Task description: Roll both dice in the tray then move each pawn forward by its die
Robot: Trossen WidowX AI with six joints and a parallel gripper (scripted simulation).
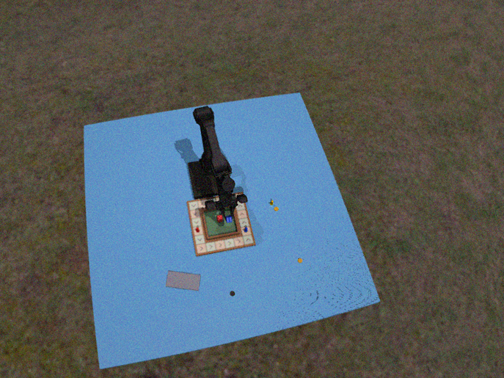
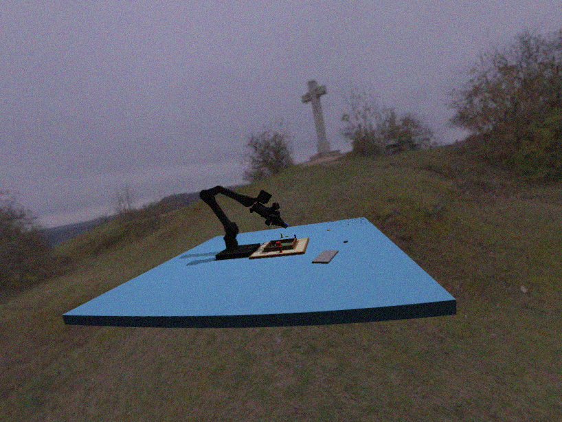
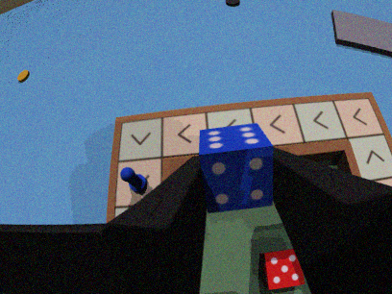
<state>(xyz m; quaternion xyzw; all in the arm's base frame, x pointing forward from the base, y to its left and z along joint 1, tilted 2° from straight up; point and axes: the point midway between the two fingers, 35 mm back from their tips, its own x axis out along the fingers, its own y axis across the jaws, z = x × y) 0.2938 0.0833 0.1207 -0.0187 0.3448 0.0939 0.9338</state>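
Now: gripper tip 1 cm short of the red pawn, 15 cm to the left of it and 9 cm above it. The rest, counted from my gripper tip: blue pawn: 1 cm ahead, 8 cm to the left, 9 cm below; small black disc: 31 cm ahead, 1 cm to the left, 12 cm below; green tray: 3 cm behind, 4 cm to the right, 11 cm below.
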